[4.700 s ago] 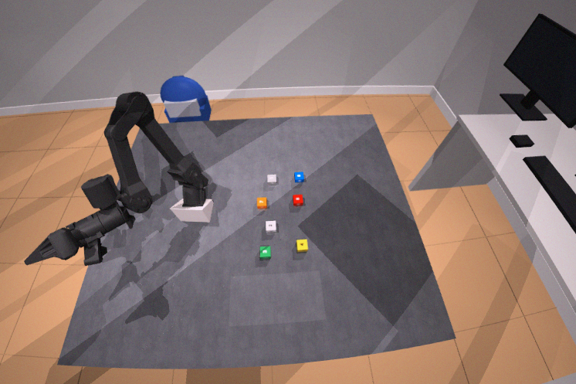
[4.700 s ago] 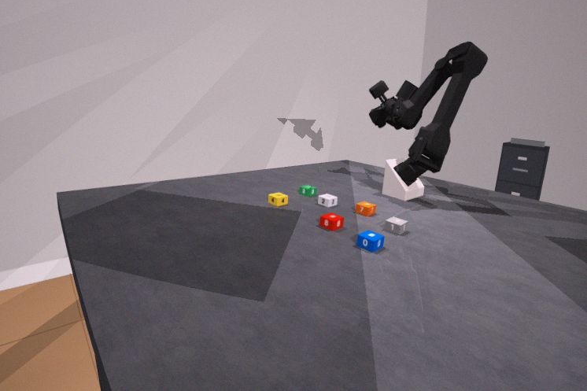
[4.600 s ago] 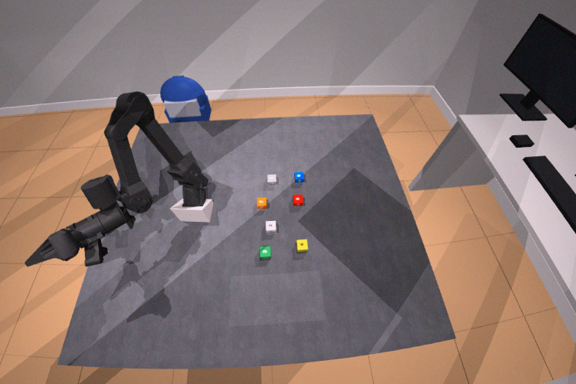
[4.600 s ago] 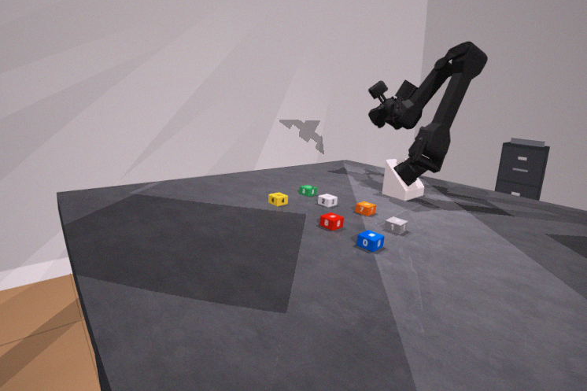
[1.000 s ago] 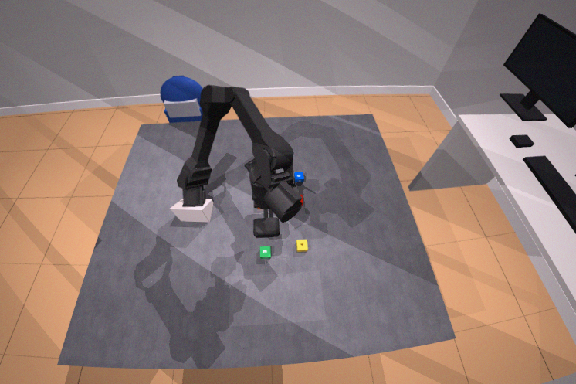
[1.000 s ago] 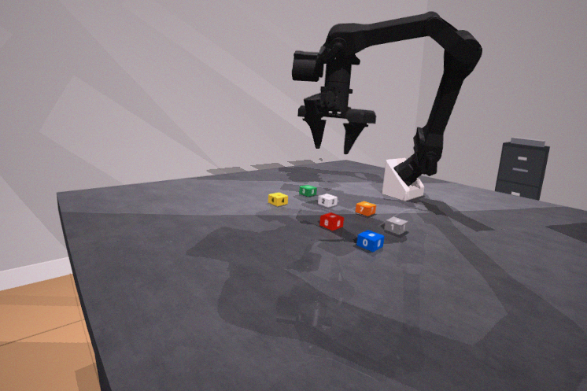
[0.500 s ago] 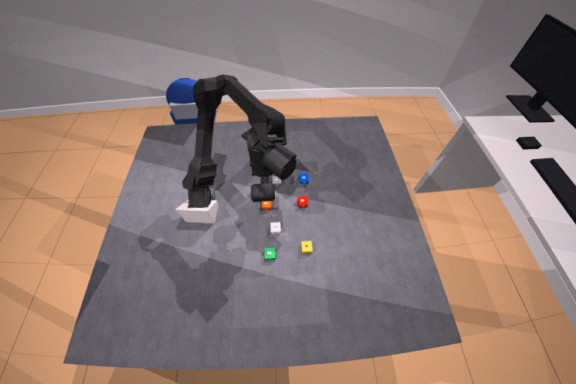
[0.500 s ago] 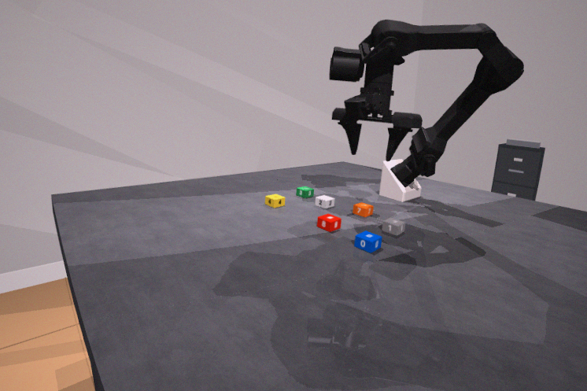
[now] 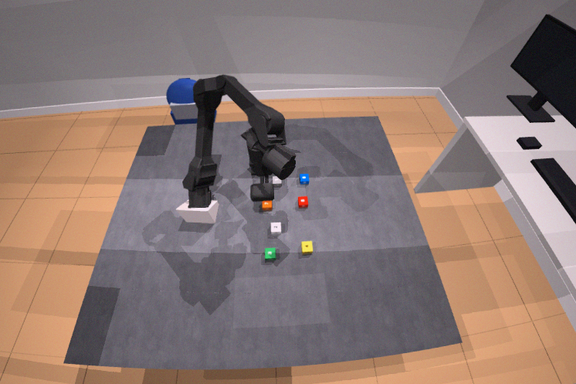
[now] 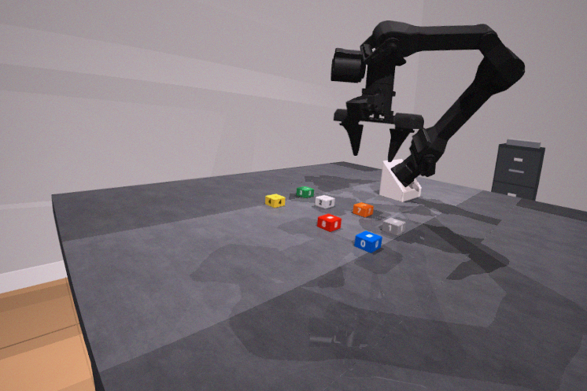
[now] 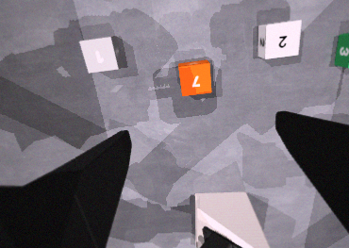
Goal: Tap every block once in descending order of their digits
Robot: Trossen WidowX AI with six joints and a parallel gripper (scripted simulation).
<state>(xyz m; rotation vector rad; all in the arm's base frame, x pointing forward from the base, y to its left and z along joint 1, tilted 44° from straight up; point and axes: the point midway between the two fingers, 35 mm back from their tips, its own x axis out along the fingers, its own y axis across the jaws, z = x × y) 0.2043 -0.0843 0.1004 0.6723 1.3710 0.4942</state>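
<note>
Right now the red block 8 is 12 cm ahead of my gripper tip, 1 cm to the right of it and 12 cm below it. Also, from my gripper tip: grey block 1: 4 cm ahead, 8 cm to the left, 12 cm below; orange block 7: 1 cm to the right, 12 cm below; white block 2: 2 cm ahead, 10 cm to the right, 12 cm below.
</note>
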